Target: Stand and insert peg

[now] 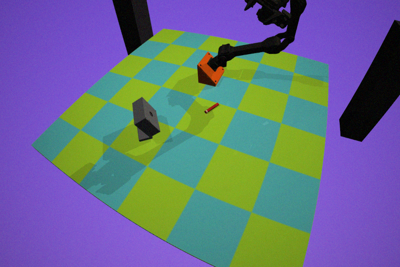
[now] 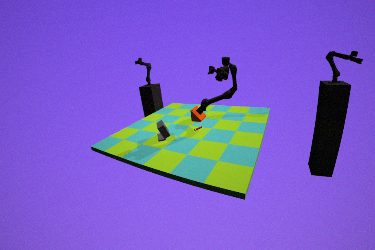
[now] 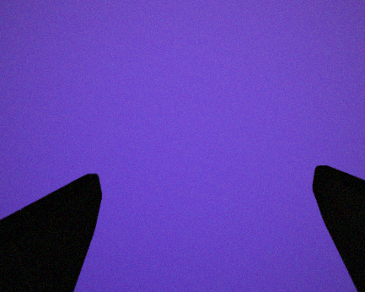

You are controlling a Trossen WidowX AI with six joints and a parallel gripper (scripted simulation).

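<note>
Right now my gripper tip is 7 cm short of the peg, 15 cm to the left of it and 45 cm above it. Round my gripper tip: grey foot 27 cm ahead, 39 cm to the right, 45 cm below; grey sloped panel 25 cm ahead, 37 cm to the right, 38 cm below.
</note>
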